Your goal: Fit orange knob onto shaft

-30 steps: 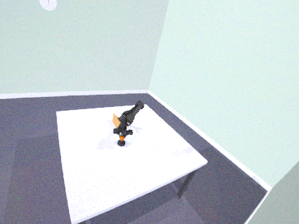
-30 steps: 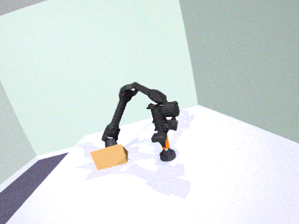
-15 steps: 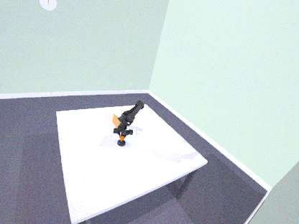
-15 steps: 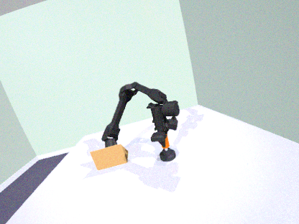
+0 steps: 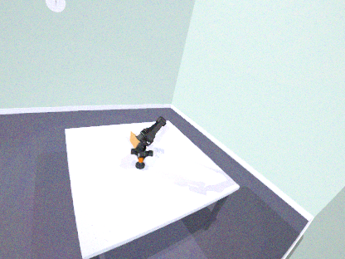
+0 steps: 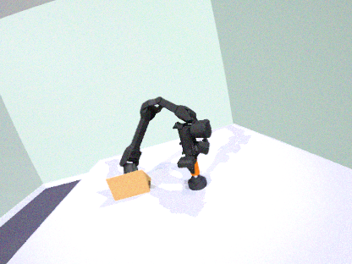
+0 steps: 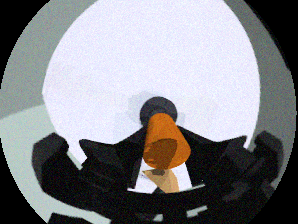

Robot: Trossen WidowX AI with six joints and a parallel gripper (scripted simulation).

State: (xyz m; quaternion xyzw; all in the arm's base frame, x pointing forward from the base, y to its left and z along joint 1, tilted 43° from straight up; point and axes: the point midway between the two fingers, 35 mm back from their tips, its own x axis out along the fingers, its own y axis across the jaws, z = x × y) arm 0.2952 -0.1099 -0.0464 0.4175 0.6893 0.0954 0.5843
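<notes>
Now: the orange knob 30 mm above my gripper tip. Round my gripper tip: round dark pedestal (40 mm below).
</notes>
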